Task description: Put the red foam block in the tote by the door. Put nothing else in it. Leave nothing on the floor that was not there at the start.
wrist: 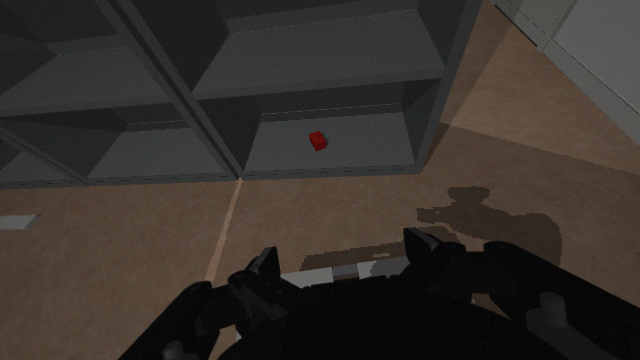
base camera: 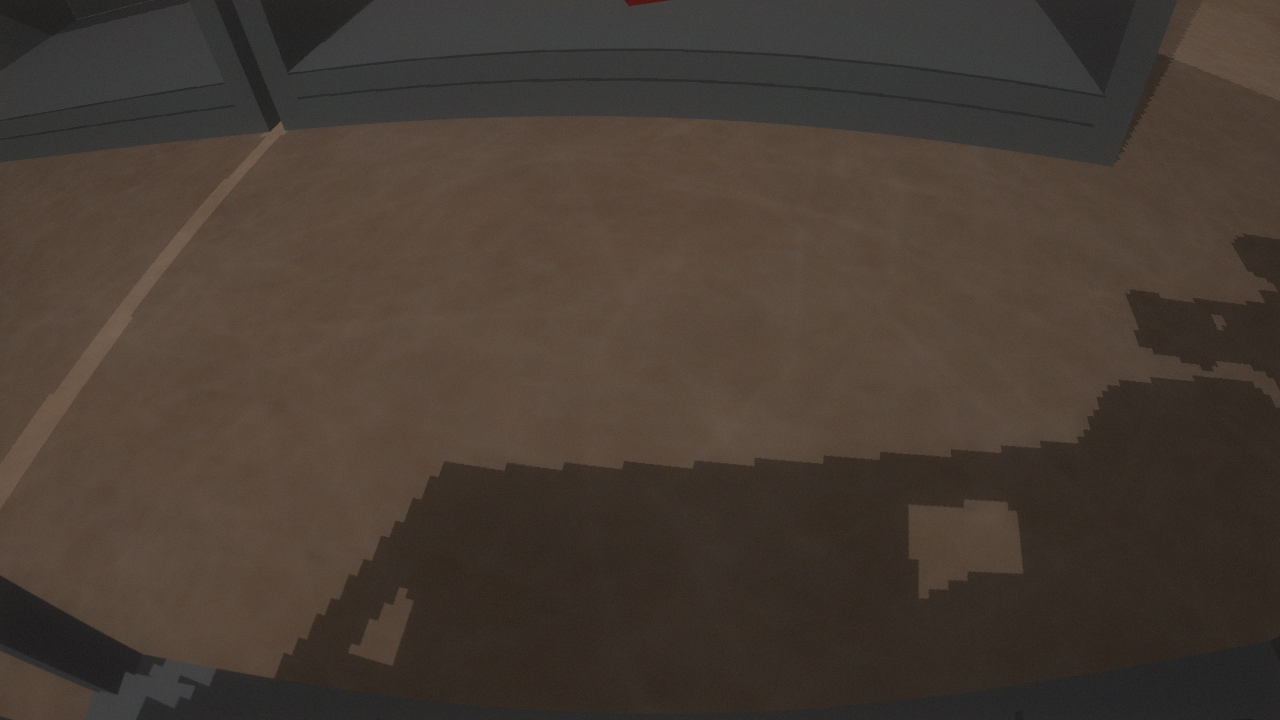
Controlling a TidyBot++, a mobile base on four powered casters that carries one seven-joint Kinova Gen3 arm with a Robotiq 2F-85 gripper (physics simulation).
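Frame: origin at the arm's base, x ahead, y left, z up, level; millimetres.
Seen in the pictures: gripper, between the fingertips: (wrist: pixel 341 251).
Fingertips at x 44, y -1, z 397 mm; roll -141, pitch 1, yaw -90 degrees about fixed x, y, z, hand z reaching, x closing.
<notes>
A point is followed by its place in that frame.
The red foam block (wrist: pixel 318 141) {x 845, y 30, z -275 mm} (base camera: pixel 646 1) {x 827, y 33, z -318 mm} lies on the bottom board of the grey shelf unit's right-hand bay. In the base camera view a sliver of it shows at the top edge. My gripper (wrist: pixel 341 251) {x 44, y -1, z 397 mm} is open and empty, above the floor in front of the shelf, with the block ahead of it and beyond its fingertips. The gripper does not show in the base camera view. The tote by the door does not show in either view.
The grey shelf unit (wrist: pixel 320 86) {x 697, y -17, z 114 mm} (base camera: pixel 698 102) {x 698, y -14, z -378 mm} stands ahead, with upright panels on both sides of the block's bay and a board above it. A white wall (wrist: pixel 600 55) {x 1079, y -1478, z -240 mm} is at the right. A flat pale object (wrist: pixel 17 222) {x 719, y 1694, z -372 mm} lies at the left.
</notes>
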